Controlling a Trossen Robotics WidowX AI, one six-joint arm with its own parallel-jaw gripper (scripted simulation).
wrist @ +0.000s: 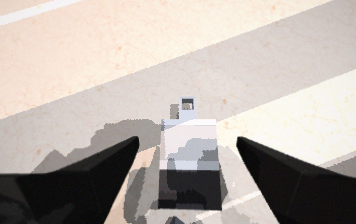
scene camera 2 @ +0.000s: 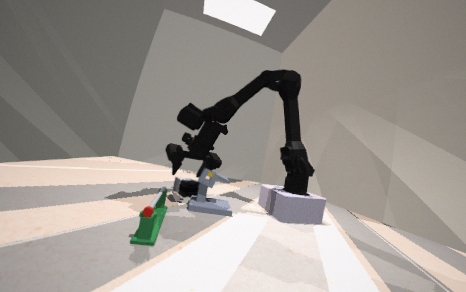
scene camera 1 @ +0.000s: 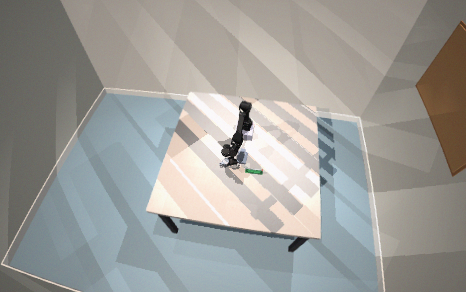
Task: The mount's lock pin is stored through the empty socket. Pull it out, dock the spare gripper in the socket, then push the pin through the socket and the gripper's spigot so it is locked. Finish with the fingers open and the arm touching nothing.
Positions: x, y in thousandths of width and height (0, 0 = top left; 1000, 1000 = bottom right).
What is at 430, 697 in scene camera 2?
A mount.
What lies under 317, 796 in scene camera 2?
A green rack.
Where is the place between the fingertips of the gripper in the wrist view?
524, 627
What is the gripper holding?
Nothing.
